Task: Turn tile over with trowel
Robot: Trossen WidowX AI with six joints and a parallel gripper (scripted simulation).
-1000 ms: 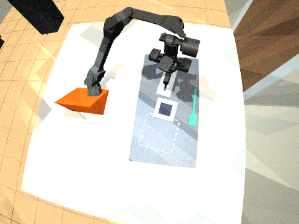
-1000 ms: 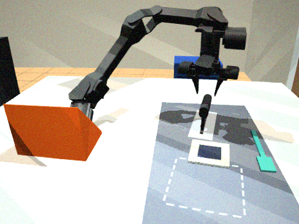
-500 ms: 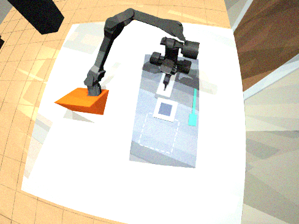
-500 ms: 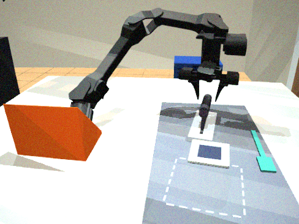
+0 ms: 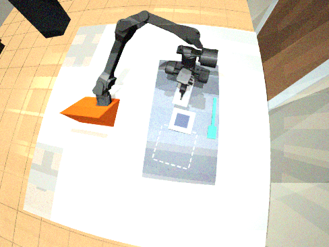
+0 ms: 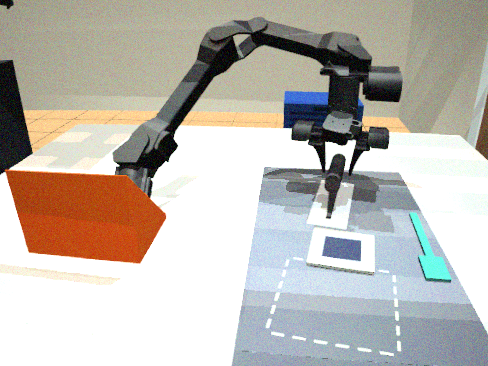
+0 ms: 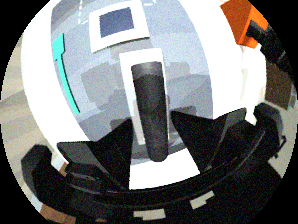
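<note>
Right now the small trowel is 3 cm below my gripper tip, 2 cm to the right of it and 1 cm behind it. From my gripper tip the other things lie so: tile (18 cm to the right, 6 cm below, 1 cm behind); then teal flat tool (18 cm to the right, 14 cm ahead, 6 cm below); then grey mat (15 cm to the right, 9 cm below).
</note>
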